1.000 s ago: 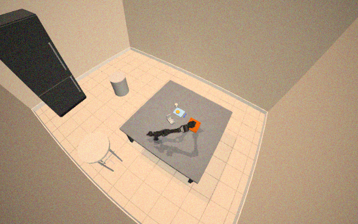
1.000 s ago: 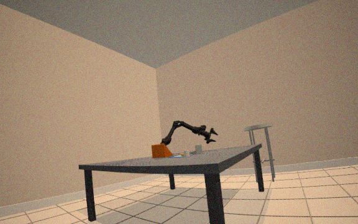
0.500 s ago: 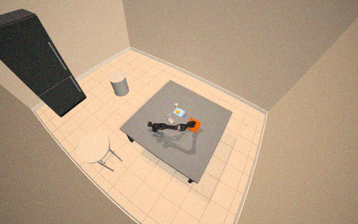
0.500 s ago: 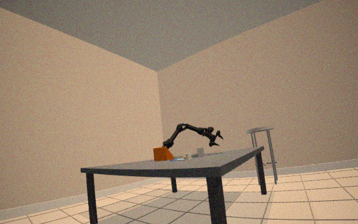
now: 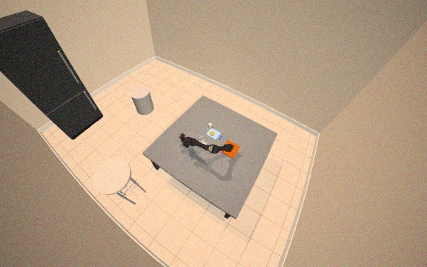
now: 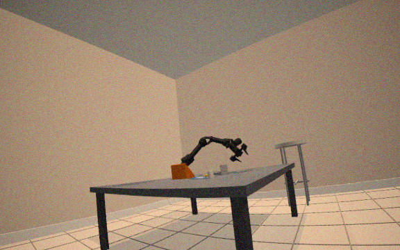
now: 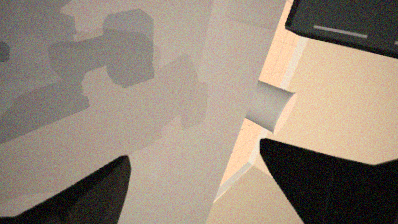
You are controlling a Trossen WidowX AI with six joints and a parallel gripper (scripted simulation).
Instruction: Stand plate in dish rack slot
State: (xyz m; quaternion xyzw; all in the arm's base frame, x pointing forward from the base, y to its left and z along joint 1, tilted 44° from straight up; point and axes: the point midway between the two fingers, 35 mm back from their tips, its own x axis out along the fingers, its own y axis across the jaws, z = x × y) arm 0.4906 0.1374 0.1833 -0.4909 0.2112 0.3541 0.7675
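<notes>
Right now the white cup is 120 mm behind my gripper tip, 410 mm to the right of it and 80 mm below it.
</notes>
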